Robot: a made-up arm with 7 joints.
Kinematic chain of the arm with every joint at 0, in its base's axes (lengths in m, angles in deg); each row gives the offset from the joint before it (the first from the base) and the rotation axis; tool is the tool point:
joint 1: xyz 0 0 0.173 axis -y
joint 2: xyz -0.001 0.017 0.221 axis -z
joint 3: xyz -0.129 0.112 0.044 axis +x
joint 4: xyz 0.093 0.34 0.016 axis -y
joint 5: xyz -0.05 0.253 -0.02 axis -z
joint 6: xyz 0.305 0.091 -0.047 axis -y
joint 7: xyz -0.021 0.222 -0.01 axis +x
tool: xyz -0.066 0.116 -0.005
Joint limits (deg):
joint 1: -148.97..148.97
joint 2: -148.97..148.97
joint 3: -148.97..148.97
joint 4: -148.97..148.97
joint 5: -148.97..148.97
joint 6: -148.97..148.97
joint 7: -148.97..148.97
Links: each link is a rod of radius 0.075 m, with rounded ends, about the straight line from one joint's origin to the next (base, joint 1, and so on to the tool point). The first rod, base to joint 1, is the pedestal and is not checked.
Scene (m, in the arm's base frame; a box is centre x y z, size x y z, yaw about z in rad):
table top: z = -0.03
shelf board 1: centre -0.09 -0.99 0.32 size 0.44 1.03 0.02 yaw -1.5
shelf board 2: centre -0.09 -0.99 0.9 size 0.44 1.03 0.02 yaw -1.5
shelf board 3: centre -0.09 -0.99 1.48 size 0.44 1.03 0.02 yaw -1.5
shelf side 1: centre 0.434 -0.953 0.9 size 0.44 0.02 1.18 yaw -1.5
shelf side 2: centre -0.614 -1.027 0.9 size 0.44 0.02 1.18 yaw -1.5
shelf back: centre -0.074 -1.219 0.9 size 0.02 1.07 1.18 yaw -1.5
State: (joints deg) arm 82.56 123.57 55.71 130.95 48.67 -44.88 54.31
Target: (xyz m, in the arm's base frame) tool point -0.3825 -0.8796 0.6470
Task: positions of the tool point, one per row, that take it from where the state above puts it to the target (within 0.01 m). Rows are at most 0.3 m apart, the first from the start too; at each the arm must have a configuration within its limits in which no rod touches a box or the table.
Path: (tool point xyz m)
1: -0.8684 0.1085 0.7339
2: -0.8217 0.0062 0.7941
3: -0.7580 -0.0977 0.8405
4: -0.6778 -0.1998 0.8707
5: -0.6543 -0.4458 0.8512
6: -0.5552 -0.6871 0.7734
7: -0.3825 -0.8796 0.6470

